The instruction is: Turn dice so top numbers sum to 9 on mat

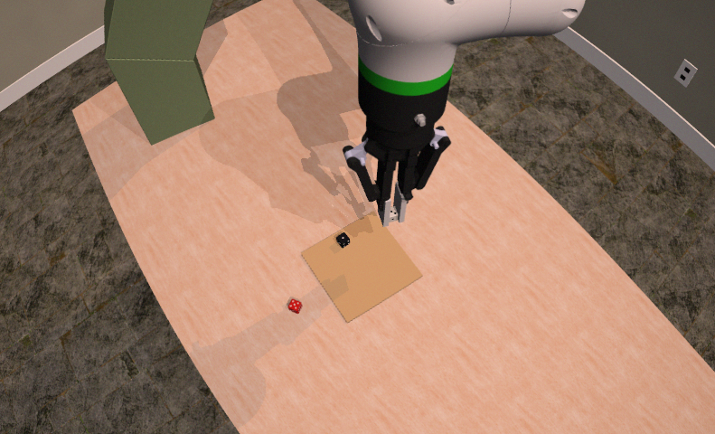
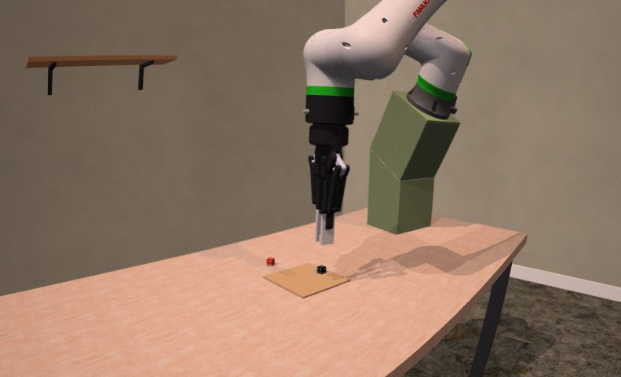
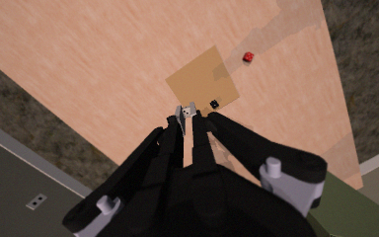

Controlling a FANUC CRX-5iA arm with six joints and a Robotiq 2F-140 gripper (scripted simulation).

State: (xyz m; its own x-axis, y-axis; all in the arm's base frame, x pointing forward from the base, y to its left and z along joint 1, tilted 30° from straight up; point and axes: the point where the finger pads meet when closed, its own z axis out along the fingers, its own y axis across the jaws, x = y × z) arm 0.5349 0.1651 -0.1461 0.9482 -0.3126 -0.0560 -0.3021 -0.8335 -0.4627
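Now: the tan square mat 14 cm below my hand and 5 cm to the right of it. The rest, counted from my hand: black die: 13 cm below, 6 cm to the right, 5 cm behind; white die: 3 cm below; red die: 18 cm to the right, 13 cm below.
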